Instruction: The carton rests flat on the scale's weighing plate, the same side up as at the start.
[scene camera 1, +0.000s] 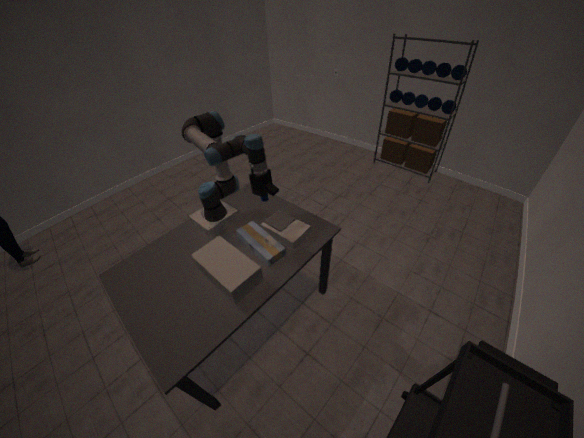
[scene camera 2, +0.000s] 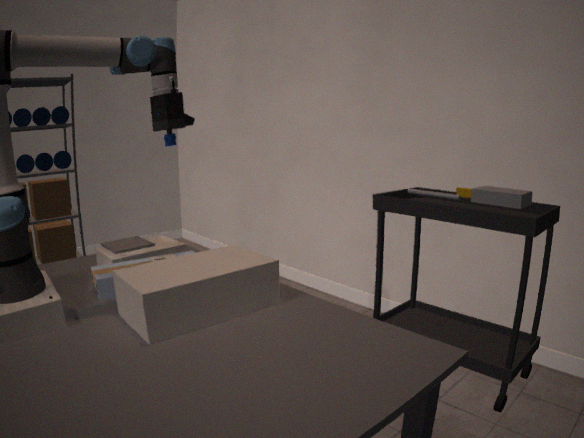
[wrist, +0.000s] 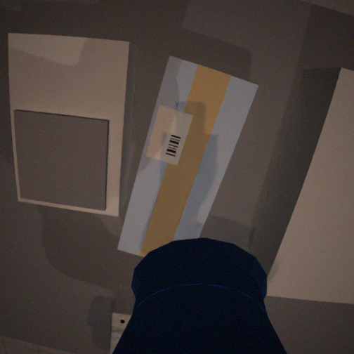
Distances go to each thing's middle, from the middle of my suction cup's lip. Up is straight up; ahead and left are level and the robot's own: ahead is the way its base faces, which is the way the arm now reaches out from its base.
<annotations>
I see the carton (scene camera 1: 269, 250) 380 mm below my suction cup, 100 mm behind it and 10 mm to the left of it. Round my suction cup: scale (scene camera 2: 132, 248): 370 mm below, 190 mm to the left, 30 mm behind; then beige block (scene camera 1: 232, 272): 350 mm below, 250 mm to the right, 120 mm behind.
</annotations>
